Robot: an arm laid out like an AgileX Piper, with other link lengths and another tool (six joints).
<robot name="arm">
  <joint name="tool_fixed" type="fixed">
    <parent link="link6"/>
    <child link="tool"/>
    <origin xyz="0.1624 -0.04 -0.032" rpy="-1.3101 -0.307 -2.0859"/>
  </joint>
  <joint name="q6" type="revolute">
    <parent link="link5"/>
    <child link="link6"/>
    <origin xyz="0.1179 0 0.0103" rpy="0 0 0"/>
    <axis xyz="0.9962 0 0.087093"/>
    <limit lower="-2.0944" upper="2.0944"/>
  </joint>
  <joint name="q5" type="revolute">
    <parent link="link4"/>
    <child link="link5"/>
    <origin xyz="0 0 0" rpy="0 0 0"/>
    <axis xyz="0 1 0"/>
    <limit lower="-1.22" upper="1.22"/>
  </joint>
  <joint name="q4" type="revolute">
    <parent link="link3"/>
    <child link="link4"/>
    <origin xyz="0.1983 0 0.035" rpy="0 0 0"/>
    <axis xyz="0.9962 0 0.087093"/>
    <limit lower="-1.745" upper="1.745"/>
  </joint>
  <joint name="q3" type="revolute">
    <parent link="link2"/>
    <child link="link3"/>
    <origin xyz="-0.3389 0 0.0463" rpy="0 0 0"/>
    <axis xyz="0 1 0"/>
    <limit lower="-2.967" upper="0"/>
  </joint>
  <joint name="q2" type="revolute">
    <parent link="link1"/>
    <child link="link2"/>
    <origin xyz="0 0 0" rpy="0 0 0"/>
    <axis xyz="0 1 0"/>
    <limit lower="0" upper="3.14"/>
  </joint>
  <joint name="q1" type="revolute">
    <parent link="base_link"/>
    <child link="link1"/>
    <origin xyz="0 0 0.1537" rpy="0 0 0"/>
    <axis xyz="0 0 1"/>
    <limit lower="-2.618" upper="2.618"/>
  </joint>
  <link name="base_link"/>
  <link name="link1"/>
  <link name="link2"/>
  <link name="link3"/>
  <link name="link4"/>
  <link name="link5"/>
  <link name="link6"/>
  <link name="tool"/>
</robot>
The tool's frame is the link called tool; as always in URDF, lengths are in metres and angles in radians.
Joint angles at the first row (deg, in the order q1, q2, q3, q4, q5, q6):
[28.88, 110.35, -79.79, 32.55, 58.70, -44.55]
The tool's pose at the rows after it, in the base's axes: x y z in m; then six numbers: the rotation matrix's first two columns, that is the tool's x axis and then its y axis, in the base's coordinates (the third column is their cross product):
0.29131 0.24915 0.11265 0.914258 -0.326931 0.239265 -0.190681 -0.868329 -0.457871
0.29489 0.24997 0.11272 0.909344 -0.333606 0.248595 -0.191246 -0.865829 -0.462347
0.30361 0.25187 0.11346 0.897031 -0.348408 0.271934 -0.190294 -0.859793 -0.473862
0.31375 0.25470 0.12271 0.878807 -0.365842 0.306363 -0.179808 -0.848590 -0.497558
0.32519 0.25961 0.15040 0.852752 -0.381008 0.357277 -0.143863 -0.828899 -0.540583
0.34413 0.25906 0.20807 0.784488 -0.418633 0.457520 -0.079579 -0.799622 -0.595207
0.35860 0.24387 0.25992 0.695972 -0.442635 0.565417 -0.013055 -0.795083 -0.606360
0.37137 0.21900 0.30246 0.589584 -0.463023 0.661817 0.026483 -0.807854 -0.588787
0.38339 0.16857 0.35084 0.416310 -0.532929 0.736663 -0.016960 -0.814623 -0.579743
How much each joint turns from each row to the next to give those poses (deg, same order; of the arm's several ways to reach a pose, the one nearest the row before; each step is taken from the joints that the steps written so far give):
[0.00, 0.00, 0.00, 0.00, -0.06, -0.22]
[0.00, 0.00, 0.00, 0.00, -0.76, 0.01]
[0.00, -0.06, 0.00, 0.00, -1.82, -0.07]
[0.00, -1.06, -0.33, 0.00, -1.65, -0.02]
[0.00, -2.75, -1.88, -0.23, -0.26, 0.18]
[0.00, -5.35, -4.36, -2.72, 0.11, 2.47]
[0.00, -5.07, -3.23, -5.19, -0.29, 2.61]
[-0.07, -4.22, -2.11, -6.78, -0.88, 3.22]
[-1.37, -5.36, -1.07, -10.28, -1.72, 8.22]

